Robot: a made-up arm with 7 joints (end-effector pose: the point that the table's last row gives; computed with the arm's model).
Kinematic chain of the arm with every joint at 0, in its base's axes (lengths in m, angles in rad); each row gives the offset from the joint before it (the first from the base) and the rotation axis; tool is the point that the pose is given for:
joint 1: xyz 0 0 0.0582 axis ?
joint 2: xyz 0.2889 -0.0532 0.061 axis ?
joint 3: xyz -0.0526 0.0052 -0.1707 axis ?
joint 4: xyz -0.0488 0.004 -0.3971 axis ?
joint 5: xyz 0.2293 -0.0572 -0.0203 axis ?
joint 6: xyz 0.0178 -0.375 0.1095 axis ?
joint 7: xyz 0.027 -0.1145 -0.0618 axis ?
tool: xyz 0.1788 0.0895 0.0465
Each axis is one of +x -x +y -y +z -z.
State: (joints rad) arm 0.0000 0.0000 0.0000 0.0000 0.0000 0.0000 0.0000
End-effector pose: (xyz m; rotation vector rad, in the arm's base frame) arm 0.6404 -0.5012 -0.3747 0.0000 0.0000 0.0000
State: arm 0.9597 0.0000 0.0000 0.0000 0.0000 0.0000 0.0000
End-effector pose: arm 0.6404 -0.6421 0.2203 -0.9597 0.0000 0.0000
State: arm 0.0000 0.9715 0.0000 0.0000 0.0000 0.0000 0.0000
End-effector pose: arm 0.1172 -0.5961 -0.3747 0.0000 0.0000 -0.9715
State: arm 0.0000 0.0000 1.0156 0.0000 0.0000 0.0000 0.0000
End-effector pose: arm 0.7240 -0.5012 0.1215 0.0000 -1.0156 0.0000
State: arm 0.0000 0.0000 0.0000 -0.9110 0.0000 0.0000 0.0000
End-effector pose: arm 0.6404 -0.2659 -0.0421 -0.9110 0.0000 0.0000
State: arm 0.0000 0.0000 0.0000 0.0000 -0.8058 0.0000 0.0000
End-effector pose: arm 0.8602 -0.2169 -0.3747 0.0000 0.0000 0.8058
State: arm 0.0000 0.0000 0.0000 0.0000 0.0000 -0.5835 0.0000
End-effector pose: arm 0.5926 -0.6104 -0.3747 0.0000 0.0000 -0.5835
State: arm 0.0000 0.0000 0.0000 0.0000 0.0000 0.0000 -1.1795
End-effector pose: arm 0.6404 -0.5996 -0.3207 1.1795 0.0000 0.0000
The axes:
joint 1: -x
joint 2: -z
joint 3: -y
joint 4: +x
joint 5: -z
joint 6: +z
joint 7: -x

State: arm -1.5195 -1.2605 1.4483 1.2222 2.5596 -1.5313 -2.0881
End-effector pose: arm 0.1264 0.0825 -0.1366 1.5136 1.5348 -2.2084
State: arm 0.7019 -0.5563 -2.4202 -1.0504 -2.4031 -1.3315 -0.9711
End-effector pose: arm -0.6665 -0.2393 0.2293 -0.0499 -2.7776 0.7243
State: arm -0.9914 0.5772 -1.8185 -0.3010 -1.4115 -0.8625 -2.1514
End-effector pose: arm -0.2184 0.7826 -0.3010 -1.5854 -1.7007 0.7726
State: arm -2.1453 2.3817 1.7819 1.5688 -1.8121 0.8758 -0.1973
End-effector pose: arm 0.1683 -0.2216 -0.1521 0.1391 -0.8553 1.1040
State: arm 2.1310 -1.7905 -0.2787 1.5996 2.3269 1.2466 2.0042
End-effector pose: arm 0.2669 -0.2476 0.6140 1.5712 -1.9001 -0.2643
